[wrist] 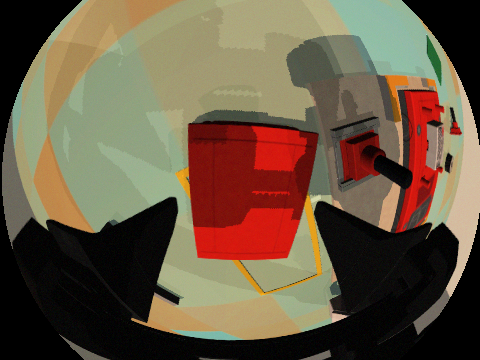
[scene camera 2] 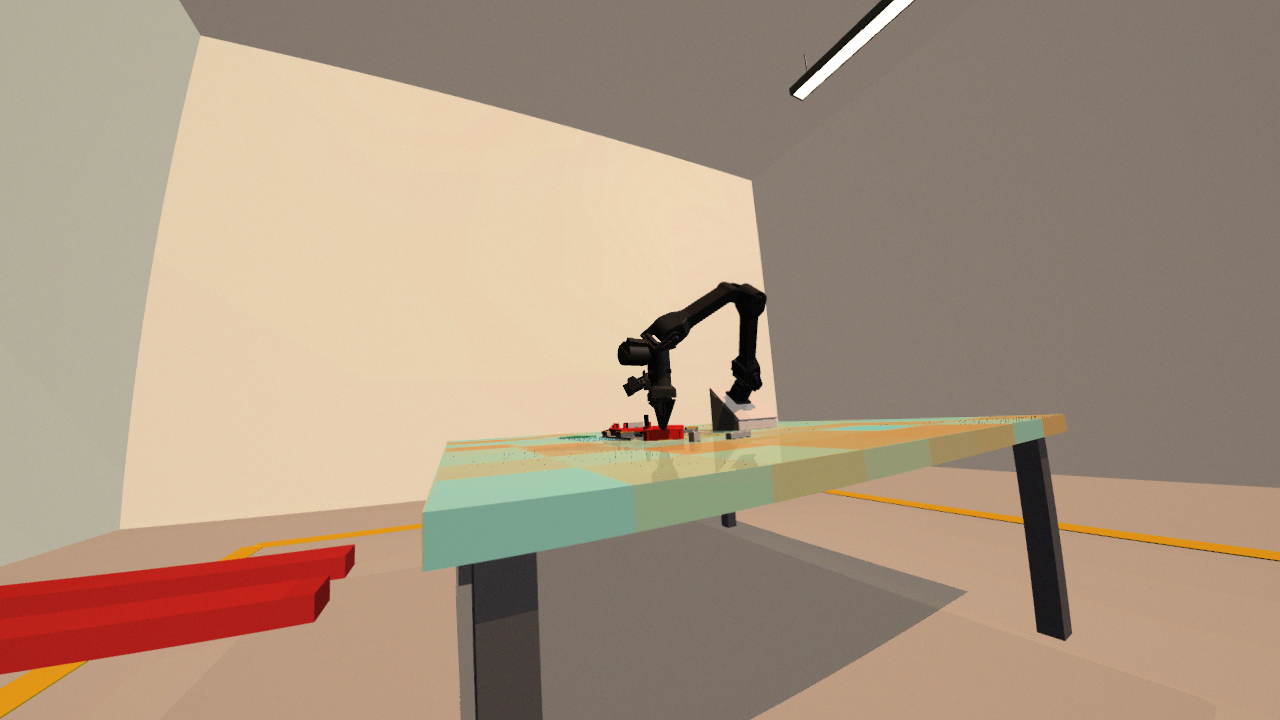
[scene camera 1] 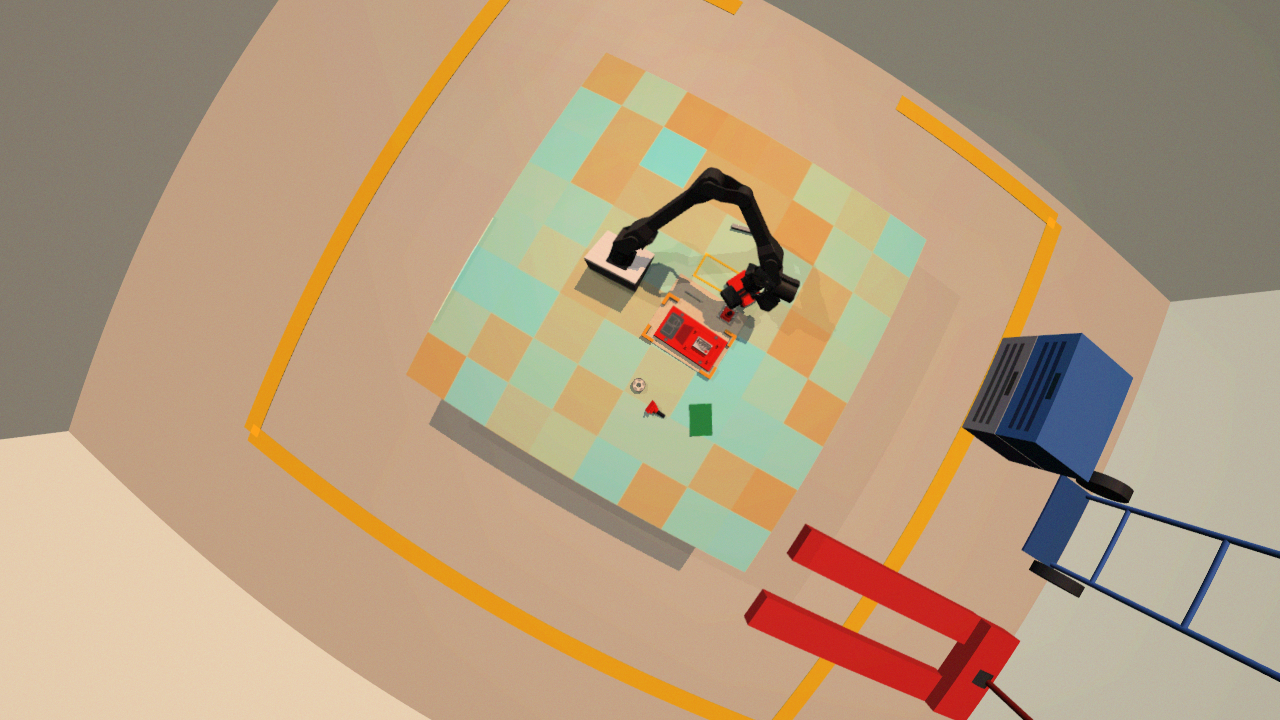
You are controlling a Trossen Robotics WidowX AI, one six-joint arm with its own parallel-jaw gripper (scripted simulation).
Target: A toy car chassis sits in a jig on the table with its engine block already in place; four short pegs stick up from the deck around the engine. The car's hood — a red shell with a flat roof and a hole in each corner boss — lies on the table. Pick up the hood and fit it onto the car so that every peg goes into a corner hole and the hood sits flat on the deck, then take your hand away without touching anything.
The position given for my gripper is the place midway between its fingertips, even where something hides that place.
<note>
My gripper [scene camera 2: 662, 429] is open, with nothing in its grasp. Also in view: a red hood [wrist: 248, 181] and a green square [scene camera 1: 700, 414].
My gripper is seen too in the wrist view [wrist: 249, 207] and in scene camera 1 [scene camera 1: 744, 288].
</note>
